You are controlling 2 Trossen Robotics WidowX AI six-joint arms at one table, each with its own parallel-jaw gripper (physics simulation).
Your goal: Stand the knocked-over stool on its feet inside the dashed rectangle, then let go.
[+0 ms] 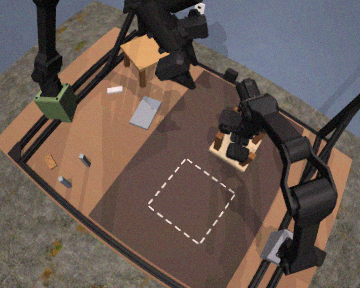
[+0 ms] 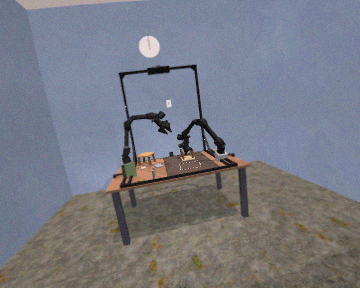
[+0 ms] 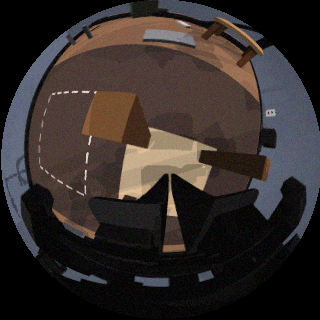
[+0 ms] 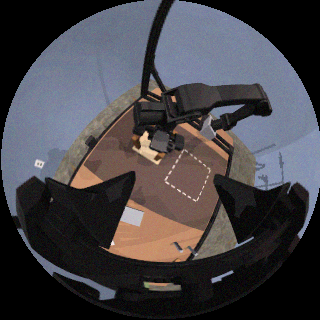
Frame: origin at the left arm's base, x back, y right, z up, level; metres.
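Where they show: left gripper, fingertip midpoint: (image 1: 233,139) (image 2: 185,154) (image 3: 168,176); right gripper, fingertip midpoint: (image 1: 195,76) (image 2: 169,133) (image 4: 176,176); left arm's base, origin of the base link: (image 1: 290,250) (image 2: 220,151) (image 4: 212,125); right arm's base, origin of the base link: (image 1: 51,91) (image 2: 127,163).
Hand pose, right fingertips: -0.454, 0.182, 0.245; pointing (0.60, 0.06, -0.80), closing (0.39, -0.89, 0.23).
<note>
Things, the pixels of their top centre, and the offset from my right fingertips, as dx, dy, dz. "pt": a spot on its surface instead.
- knocked-over stool, middle of its top: (image 3: 190,237) (image 1: 244,131) (image 4: 155,133) (image 2: 186,149) +0.164, +0.068, -0.209
- dashed rectangle, surface spot: (image 1: 163,185) (image 4: 183,193) pt +0.026, -0.177, -0.320
- second stool, middle of its top: (image 1: 147,48) (image 2: 145,154) -0.281, +0.198, -0.212
- grey plate, middle of its top: (image 3: 169,34) (image 1: 145,111) (image 4: 127,214) -0.168, +0.015, -0.314
- white block, middle of its top: (image 1: 114,89) -0.327, +0.036, -0.313
- orange tile, middle of its top: (image 1: 50,161) -0.347, -0.321, -0.316
The knocked-over stool (image 1: 219,153) (image 2: 187,156) (image 3: 161,158) (image 4: 145,146) lies upside down on the dark mat, its pale seat flat on the mat and its brown legs pointing up. It lies outside the dashed rectangle (image 1: 163,185) (image 3: 40,134) (image 4: 182,190), just past its far right corner. My left gripper (image 1: 240,141) (image 2: 185,150) (image 3: 168,176) is down among the legs, just above the seat. Its fingers are closed together and no leg is between them. My right gripper (image 1: 182,78) (image 2: 167,131) (image 4: 176,176) hangs open and empty, high over the far side of the table.
A second stool (image 1: 143,51) stands upright at the back left. A grey plate (image 1: 146,112), a white block (image 1: 115,90), two small grey blocks (image 1: 84,160) (image 1: 64,182) and an orange tile (image 1: 50,161) lie on the left. A green box (image 1: 57,104) and a grey box (image 1: 274,247) sit at the arm bases.
</note>
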